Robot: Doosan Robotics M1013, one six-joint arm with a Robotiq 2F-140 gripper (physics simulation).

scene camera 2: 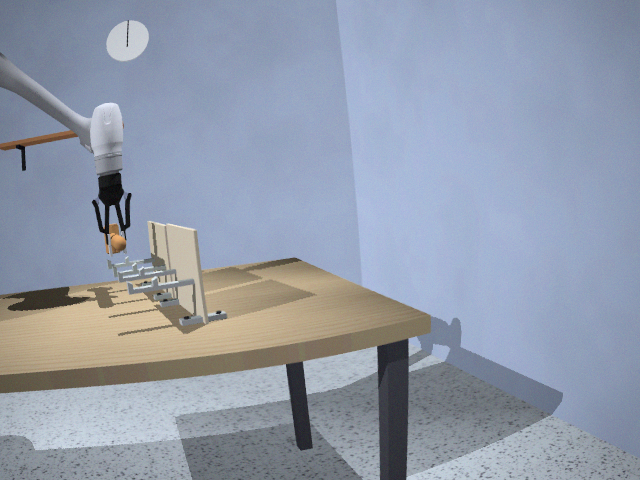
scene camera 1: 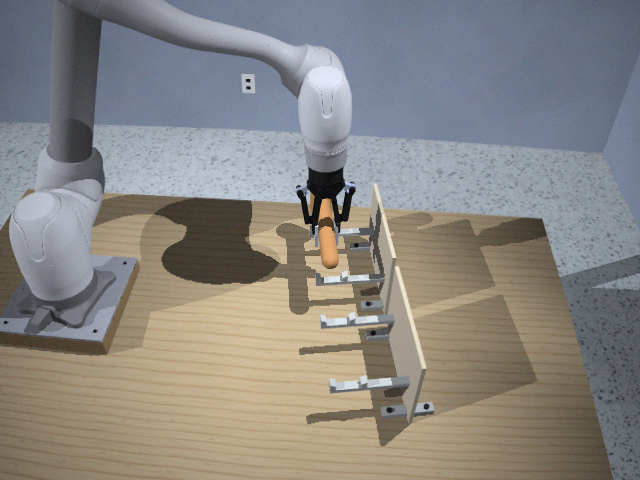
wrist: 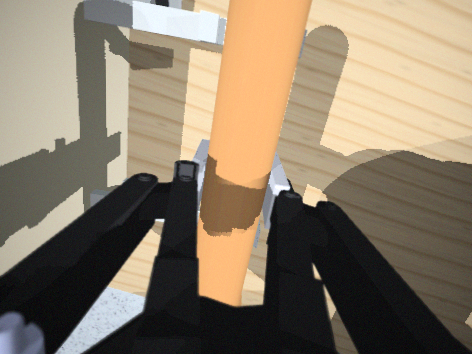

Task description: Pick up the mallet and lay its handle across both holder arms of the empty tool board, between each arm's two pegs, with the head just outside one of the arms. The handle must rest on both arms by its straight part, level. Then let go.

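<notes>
The orange mallet (scene camera 1: 328, 250) (scene camera 2: 118, 243) (wrist: 255, 100) is held raised, its handle end towards scene camera 1. Part of its head (scene camera 2: 113, 227) shows behind the gripper. My gripper (scene camera 1: 326, 235) (scene camera 2: 117, 248) (wrist: 236, 162) is shut on the handle, one finger on each side. It is above the far board's arms (scene camera 1: 351, 279) (wrist: 175, 22), and the handle looks apart from them. The far board (scene camera 1: 383, 237) (scene camera 2: 158, 240) stands upright. The near board (scene camera 1: 408, 341) (scene camera 2: 183, 263) has two bare, pegged arms (scene camera 1: 356, 320) (scene camera 1: 369, 383). The gripper hides part of the handle and head.
Both boards stand on the wooden table (scene camera 1: 206, 403) (scene camera 2: 310, 315), almost end to end, with feet (scene camera 1: 393, 410) (scene camera 2: 190, 320) at their bases. The robot's base plate (scene camera 1: 116, 289) is at the left. The arm's shadow lies between the base and the boards.
</notes>
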